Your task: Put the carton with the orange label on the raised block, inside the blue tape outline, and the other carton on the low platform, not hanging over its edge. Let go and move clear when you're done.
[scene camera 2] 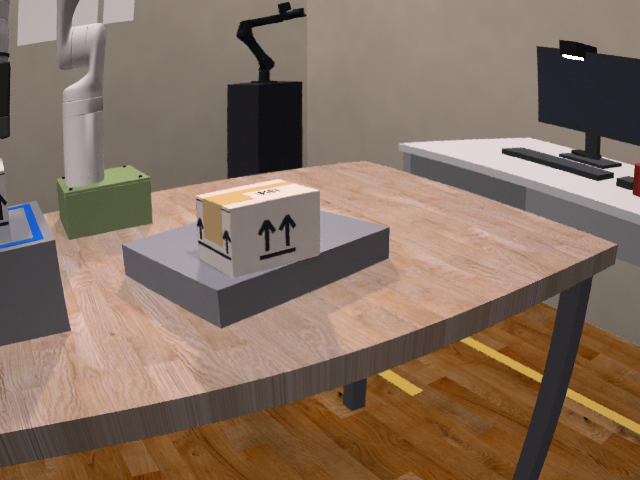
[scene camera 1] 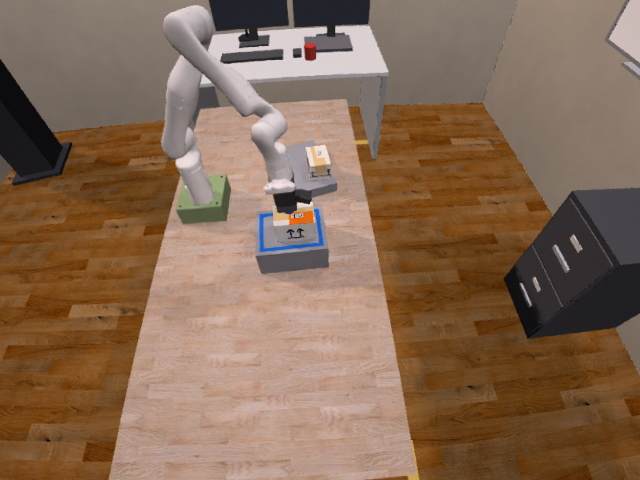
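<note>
The orange-label carton [scene camera 1: 305, 233] [scene camera 2: 2, 201] stands upright on the raised block [scene camera 1: 292, 260] [scene camera 2: 31, 289]. Its visible base lies inside the blue tape outline [scene camera 1: 262, 232] [scene camera 2: 34, 222]; its back is hidden. My suction gripper [scene camera 1: 289, 211] is over the middle of its top, with no clear gap in scene camera 1; whether the cup holds it cannot be told. In scene camera 2 the cup is out of frame. The other carton [scene camera 1: 317, 161] [scene camera 2: 258, 227] stands upright on the low platform [scene camera 1: 323, 187] [scene camera 2: 310, 279], one bottom corner right at its long edge; any overhang is unclear.
The arm's green base [scene camera 1: 204, 212] [scene camera 2: 105, 209] stands left of the block. The low platform lies behind the block, close to it. A white desk [scene camera 1: 356, 64] [scene camera 2: 465, 155] with monitors and a red cup [scene camera 1: 310, 52] is beyond the table. A dark cabinet [scene camera 1: 568, 258] stands at the right.
</note>
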